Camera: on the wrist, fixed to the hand. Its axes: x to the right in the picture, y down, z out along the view.
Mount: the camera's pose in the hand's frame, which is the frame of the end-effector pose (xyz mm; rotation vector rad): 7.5 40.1 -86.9 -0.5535 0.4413 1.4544
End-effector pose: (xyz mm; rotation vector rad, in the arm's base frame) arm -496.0 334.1 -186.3 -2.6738 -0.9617 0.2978
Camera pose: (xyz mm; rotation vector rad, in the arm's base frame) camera -441.9 292.5 -118.8 2.6450 -1.0879 0.2955
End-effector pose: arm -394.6 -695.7 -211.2 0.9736 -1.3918 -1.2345
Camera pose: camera -308.8 -712.9 -171.8 -0.2470 -0.9020 -0.1897
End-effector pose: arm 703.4 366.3 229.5 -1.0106 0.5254 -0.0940
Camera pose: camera 663.4 317.6 157.1 -0.9128 1.6371 1.1999
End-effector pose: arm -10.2 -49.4 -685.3 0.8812 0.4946 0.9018
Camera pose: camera -85.2 8.3 -701.2 0.4070 -0.1488 2.4470
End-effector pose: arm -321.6 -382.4 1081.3 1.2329 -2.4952 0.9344
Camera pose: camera -365.2 -315.2 1134.2 -1.0123 -2.6463 0.4593
